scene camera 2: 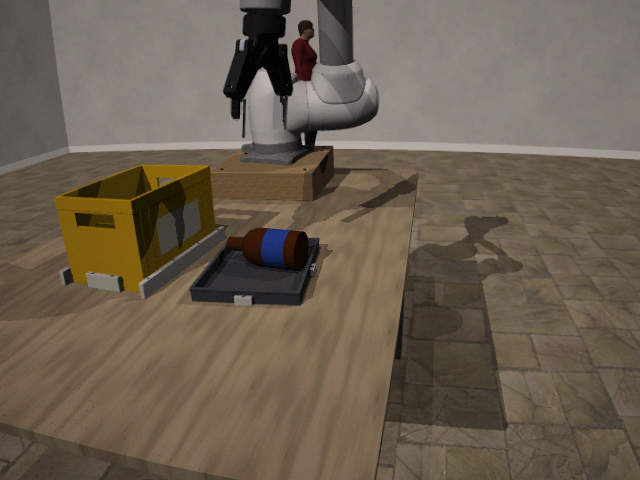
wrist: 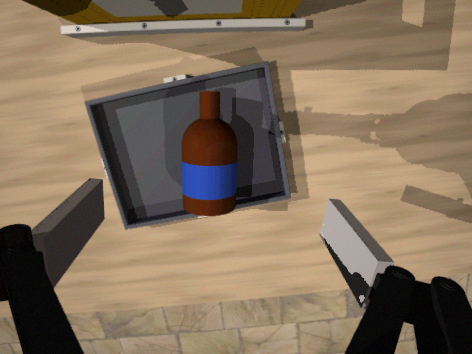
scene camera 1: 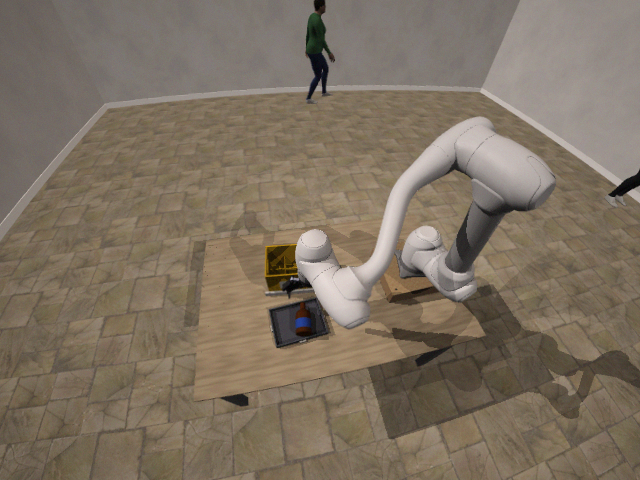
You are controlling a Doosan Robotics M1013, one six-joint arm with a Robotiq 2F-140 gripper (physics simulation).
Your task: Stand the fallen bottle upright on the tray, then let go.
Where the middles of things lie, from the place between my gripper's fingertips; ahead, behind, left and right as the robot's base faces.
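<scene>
My gripper: 24 cm above the pale rail [scene camera 2: 163, 275], 15 cm left of it, 7 cm short of it.
</scene>
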